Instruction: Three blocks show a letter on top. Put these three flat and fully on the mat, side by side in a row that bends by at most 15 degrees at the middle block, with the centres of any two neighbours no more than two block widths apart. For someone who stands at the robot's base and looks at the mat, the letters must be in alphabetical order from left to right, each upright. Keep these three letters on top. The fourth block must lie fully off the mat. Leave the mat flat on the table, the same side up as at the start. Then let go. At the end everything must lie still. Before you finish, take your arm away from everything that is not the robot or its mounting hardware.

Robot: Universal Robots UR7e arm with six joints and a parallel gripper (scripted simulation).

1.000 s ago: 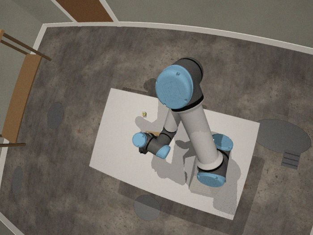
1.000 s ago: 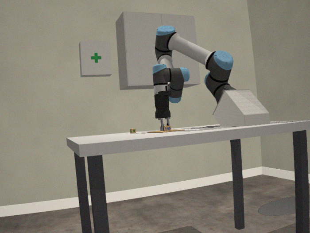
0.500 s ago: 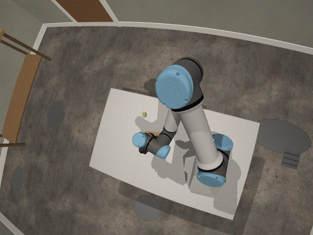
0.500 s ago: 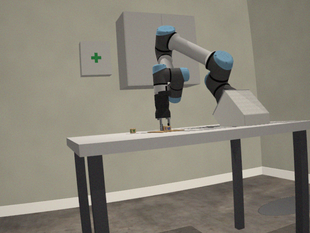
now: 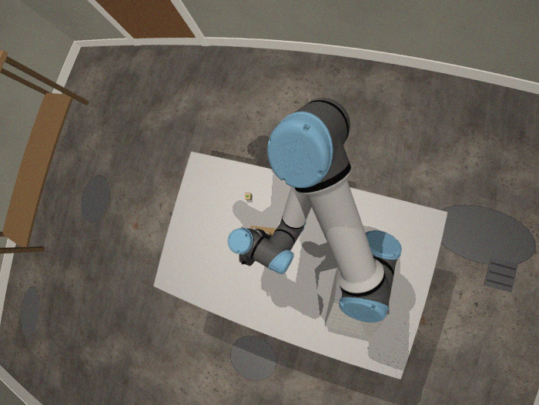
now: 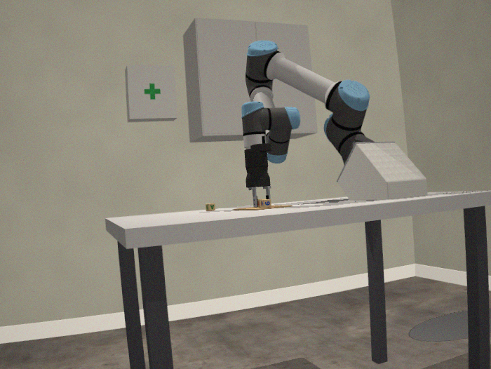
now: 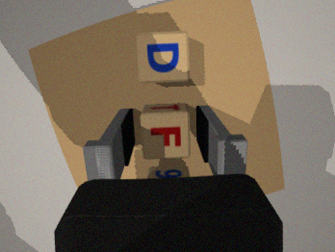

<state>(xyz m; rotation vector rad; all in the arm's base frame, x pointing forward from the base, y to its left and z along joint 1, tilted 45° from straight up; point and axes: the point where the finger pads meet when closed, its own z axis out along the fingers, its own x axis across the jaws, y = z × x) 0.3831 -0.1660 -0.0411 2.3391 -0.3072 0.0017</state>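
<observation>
Now: hand 1 cm above the red-marked block. Also, from my hand: tan mat (2 cm below).
</observation>
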